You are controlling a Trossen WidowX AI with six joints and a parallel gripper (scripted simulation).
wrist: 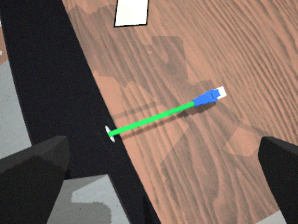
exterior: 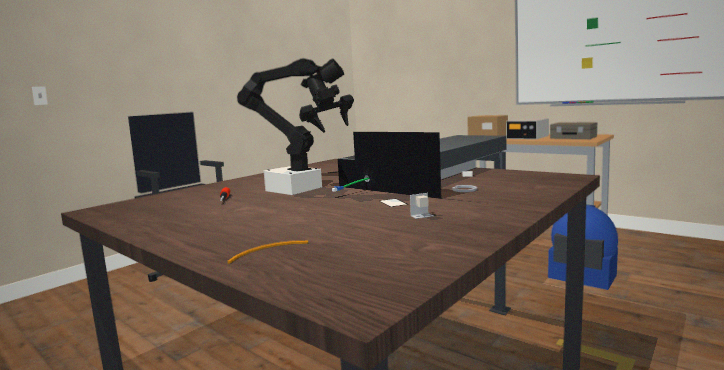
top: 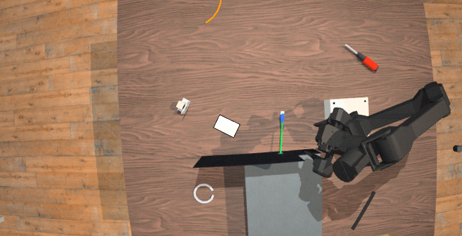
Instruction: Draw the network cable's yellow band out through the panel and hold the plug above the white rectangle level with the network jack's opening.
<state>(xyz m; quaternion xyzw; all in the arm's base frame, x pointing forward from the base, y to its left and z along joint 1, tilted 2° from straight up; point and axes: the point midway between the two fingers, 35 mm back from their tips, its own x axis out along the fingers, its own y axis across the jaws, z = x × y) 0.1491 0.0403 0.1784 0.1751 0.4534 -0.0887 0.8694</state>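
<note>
The blue plug lies 210 mm below my hand, 70 mm ahead of it and 50 mm to the right of it. The rest, counted from my hand: black panel: 230 mm ahead, 140 mm below, 100 mm to the left; then red screwdriver: 310 mm to the right, 230 mm below, 230 mm behind; then white rectangle: 270 mm ahead, 240 mm below, 10 mm to the right.
</note>
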